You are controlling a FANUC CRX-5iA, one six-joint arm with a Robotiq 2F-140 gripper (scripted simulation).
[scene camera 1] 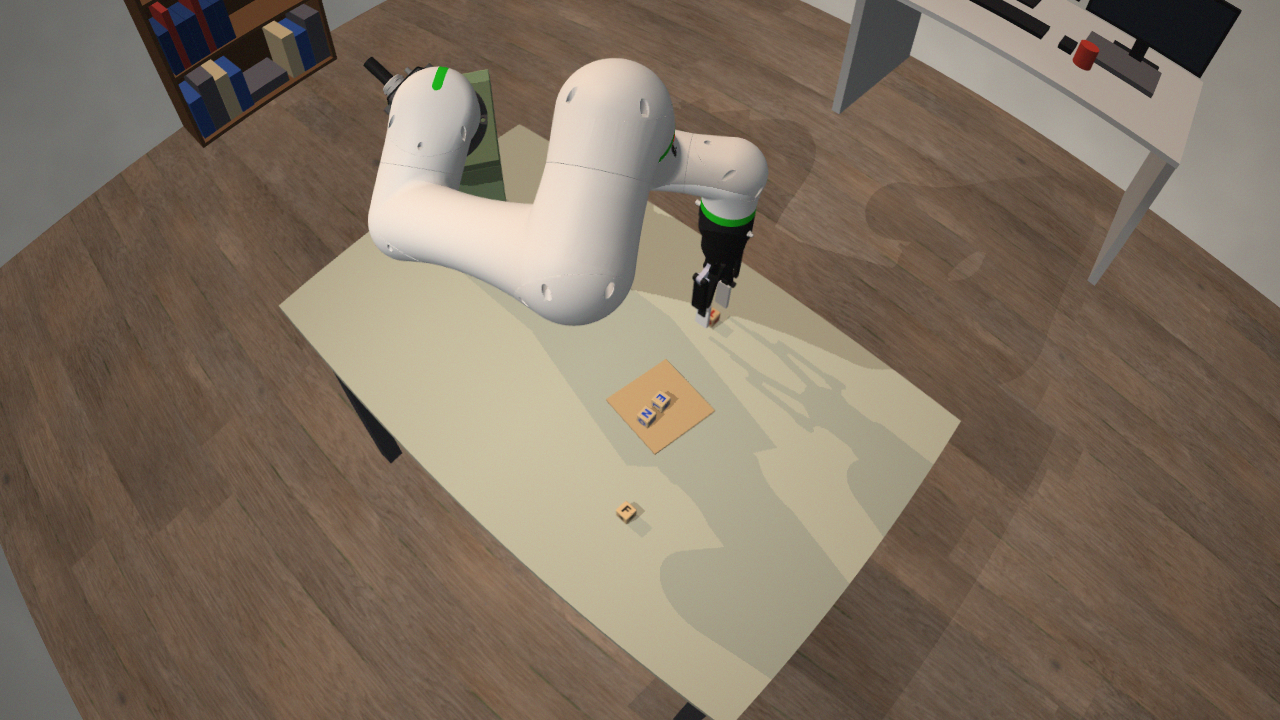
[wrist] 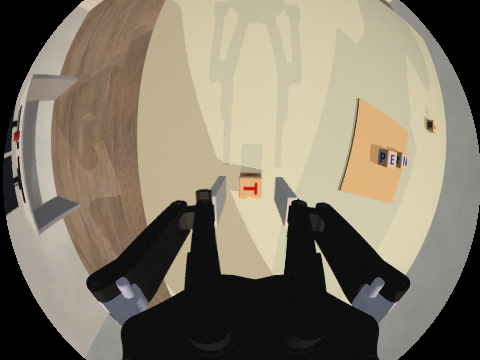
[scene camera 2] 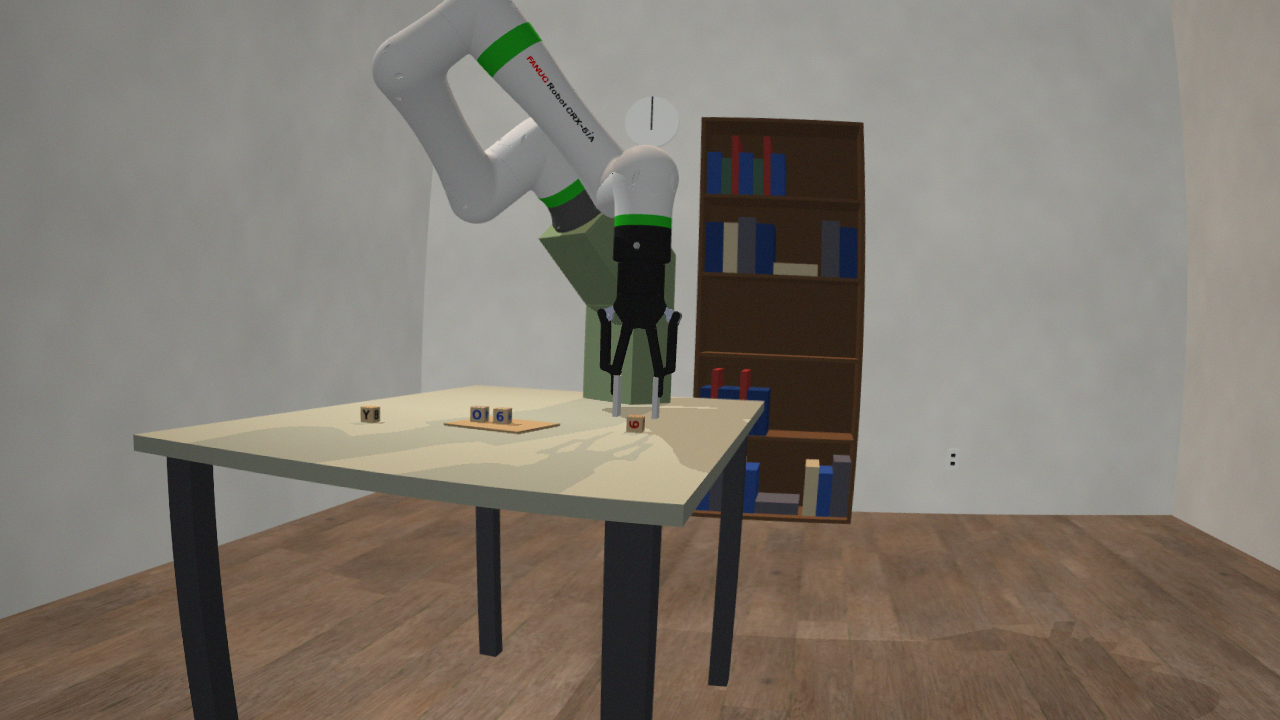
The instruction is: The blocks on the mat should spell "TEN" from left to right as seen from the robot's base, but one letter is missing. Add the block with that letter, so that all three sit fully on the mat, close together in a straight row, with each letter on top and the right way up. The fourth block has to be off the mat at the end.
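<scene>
My gripper visible: wrist view point(250, 188), scene camera 1, scene camera 2. Mat visible: scene camera 1 point(687, 408), scene camera 2, wrist view. On my gripper, same spot: point(scene camera 1: 703, 294) and point(scene camera 2: 601, 335). On the mat, same spot: point(wrist: 373, 129) and point(scene camera 2: 509, 427).
</scene>
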